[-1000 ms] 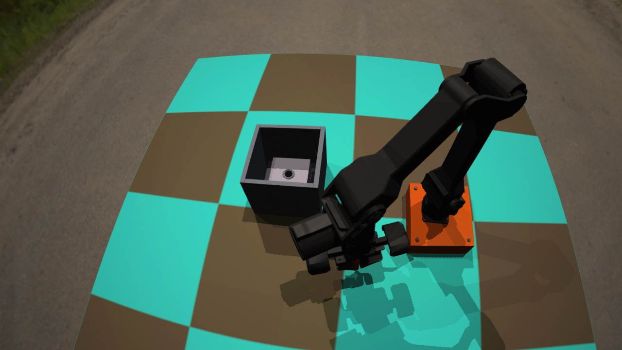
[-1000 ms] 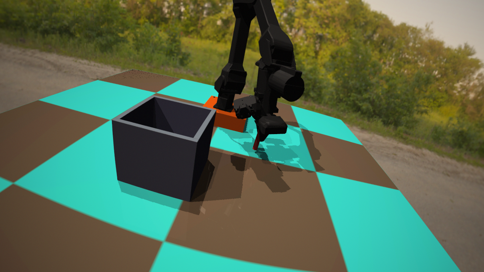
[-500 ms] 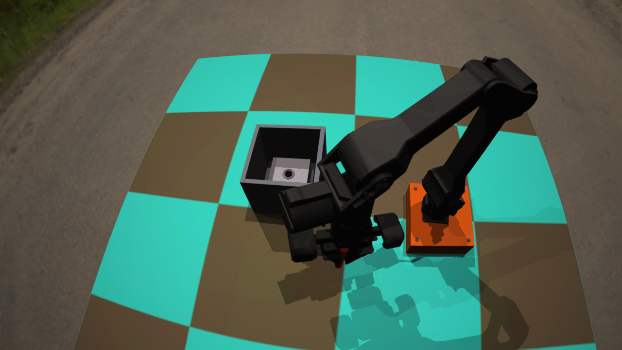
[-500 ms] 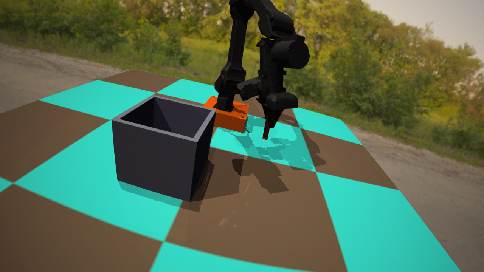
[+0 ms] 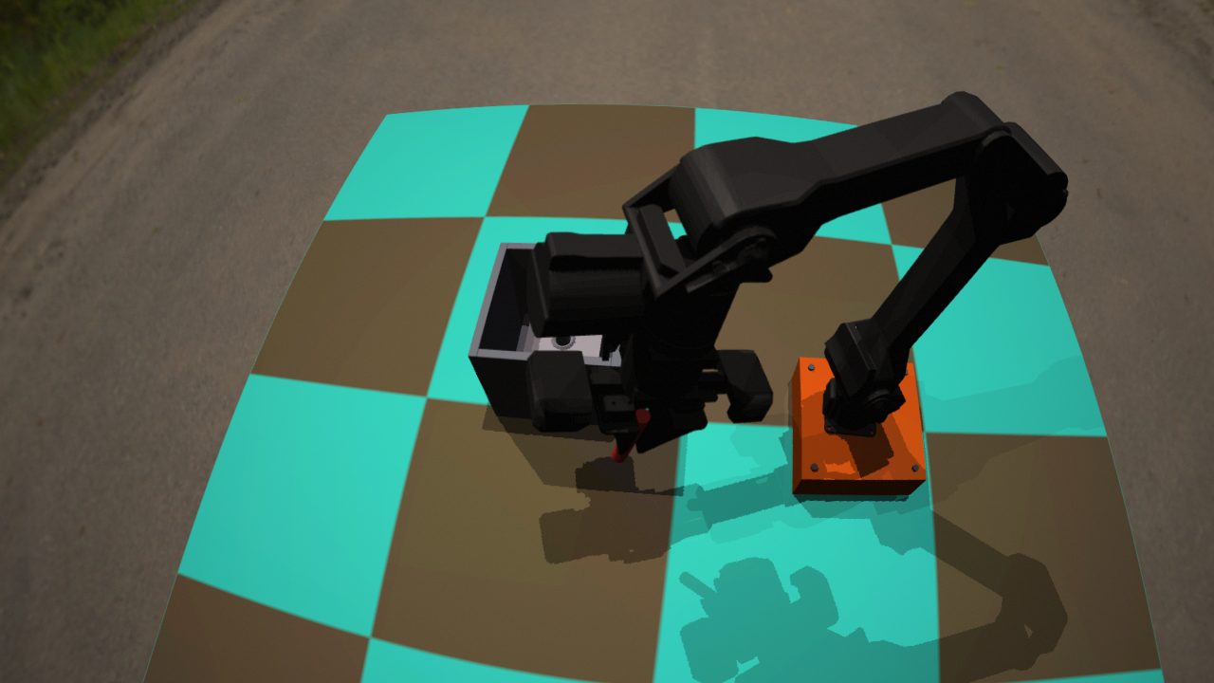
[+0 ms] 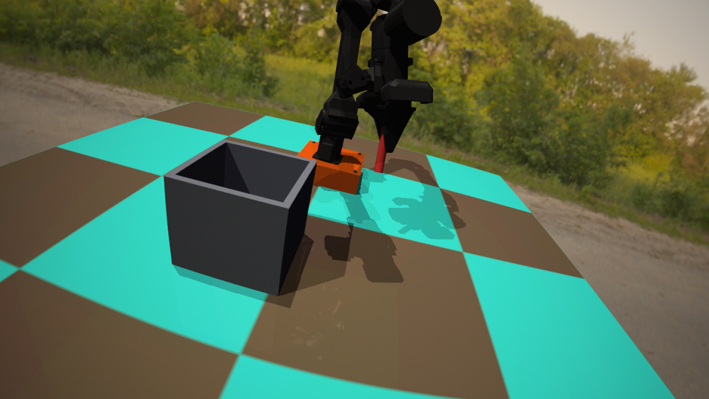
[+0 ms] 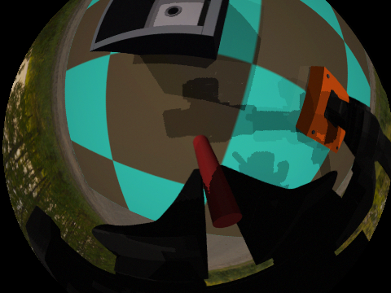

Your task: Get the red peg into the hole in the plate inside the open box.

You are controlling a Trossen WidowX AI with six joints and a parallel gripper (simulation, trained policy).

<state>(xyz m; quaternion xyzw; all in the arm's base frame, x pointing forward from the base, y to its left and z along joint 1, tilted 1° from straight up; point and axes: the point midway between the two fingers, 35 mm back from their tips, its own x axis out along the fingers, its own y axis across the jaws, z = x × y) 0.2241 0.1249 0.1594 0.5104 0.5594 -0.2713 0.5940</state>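
Right now the grey plate is 17 cm to the right of my gripper tip, 13 cm below it and 12 cm ahead of it. Round my gripper tip: red peg (1 cm to the right, 1 cm above).
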